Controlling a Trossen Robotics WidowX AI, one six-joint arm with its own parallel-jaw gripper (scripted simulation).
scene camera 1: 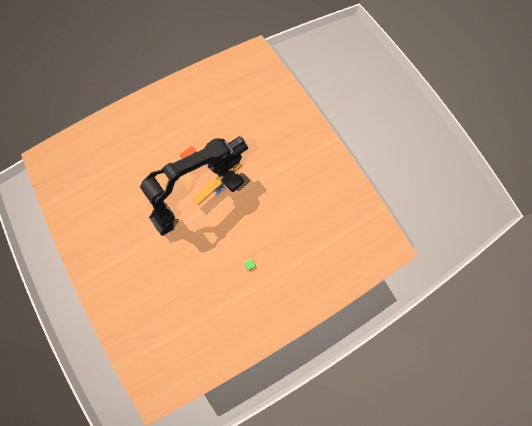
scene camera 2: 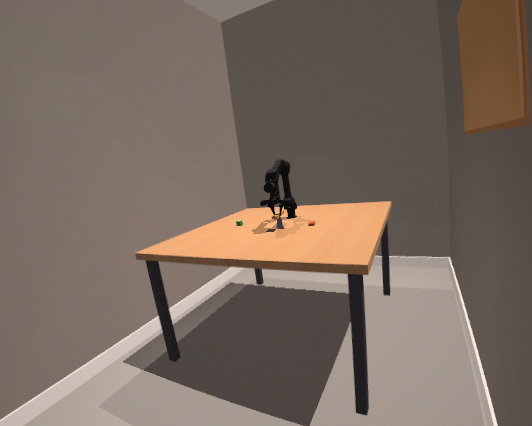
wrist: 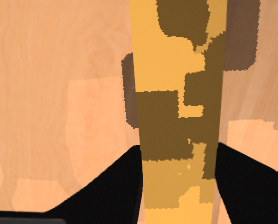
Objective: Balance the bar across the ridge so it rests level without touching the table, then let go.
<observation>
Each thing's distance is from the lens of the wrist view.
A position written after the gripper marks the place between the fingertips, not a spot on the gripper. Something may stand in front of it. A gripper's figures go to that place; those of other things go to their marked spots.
gripper [wrist: 176, 152]: 11 cm
yellow bar [wrist: 178, 59]: 9 cm
</observation>
